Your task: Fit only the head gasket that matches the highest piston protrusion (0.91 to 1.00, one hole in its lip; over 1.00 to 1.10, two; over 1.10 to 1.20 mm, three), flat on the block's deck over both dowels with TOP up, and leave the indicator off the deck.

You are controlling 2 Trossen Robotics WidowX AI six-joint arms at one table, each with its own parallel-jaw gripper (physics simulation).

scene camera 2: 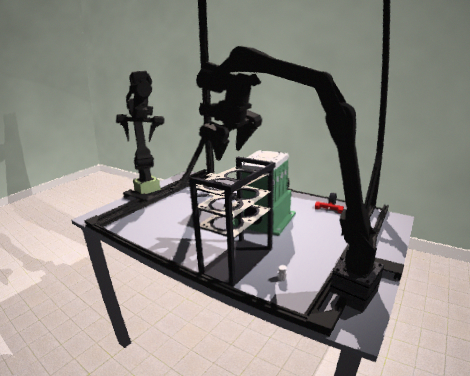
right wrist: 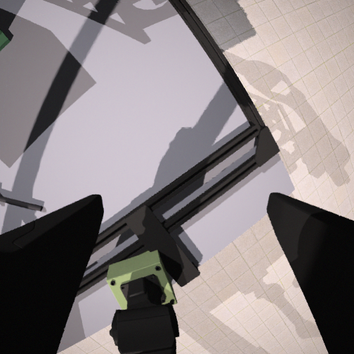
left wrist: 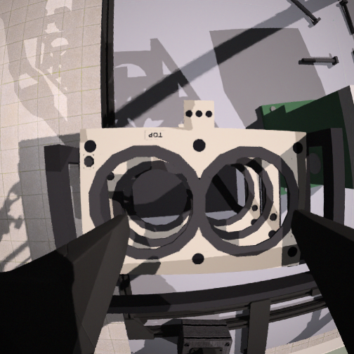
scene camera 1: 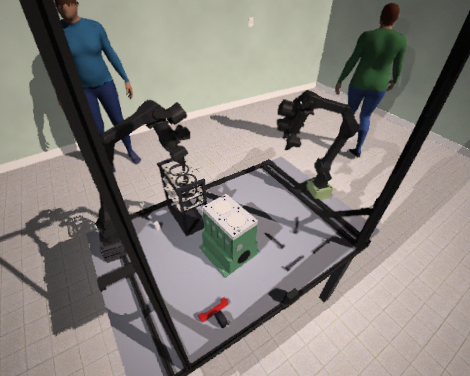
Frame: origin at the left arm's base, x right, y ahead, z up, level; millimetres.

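Seen in the pictures: left gripper, fingertip midpoint: (scene camera 2: 228, 154) (scene camera 1: 181, 161); right gripper, fingertip midpoint: (scene camera 2: 138, 141) (scene camera 1: 284, 144); left arm's base, link origin: (scene camera 2: 359, 267) (scene camera 1: 111, 238); right arm's base, link origin: (scene camera 2: 145, 179) (scene camera 1: 320, 184).
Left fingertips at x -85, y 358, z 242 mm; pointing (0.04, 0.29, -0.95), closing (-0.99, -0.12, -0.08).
Observation:
Pixels of each thing's middle, then the offset from my left fingertips to it.
- green block, body centre: (scene camera 2: 263, 189) (scene camera 1: 229, 232) dx +274, dy +105, dz -206 mm
- black rack, body centre: (scene camera 2: 236, 218) (scene camera 1: 183, 195) dx +9, dy -13, dz -184 mm
- red-barred indicator, body centre: (scene camera 1: 219, 316) (scene camera 2: 331, 201) dx +537, dy -44, dz -305 mm
- small white cylinder, body centre: (scene camera 2: 282, 273) (scene camera 1: 156, 225) dx +26, dy -165, dz -310 mm
The green block (scene camera 1: 215, 245) (scene camera 2: 284, 207) (left wrist: 290, 110) stands mid-table with a white deck and two round pistons; no gasket shows on it. The black rack (scene camera 2: 231, 250) (left wrist: 334, 190) beside it holds several cream gaskets flat, stacked at different heights. The top gasket (left wrist: 225, 137) has three holes in its lip and a TOP label upside down in the left wrist view. My left gripper (scene camera 2: 229, 154) (left wrist: 212, 221) is open and empty above the rack. My right gripper (scene camera 2: 140, 140) (right wrist: 186, 203) is open and empty, high over its own base side. The red-barred indicator (scene camera 1: 213, 310) (scene camera 2: 330, 206) lies on the table.
Several dark bolts (scene camera 1: 275, 240) (left wrist: 320, 60) lie beside the block. A small white cylinder (scene camera 1: 157, 226) (scene camera 2: 282, 272) stands near the left arm's base. Black frame rails edge the table, and tall posts rise at its corners. Two people stand behind the table in scene camera 1.

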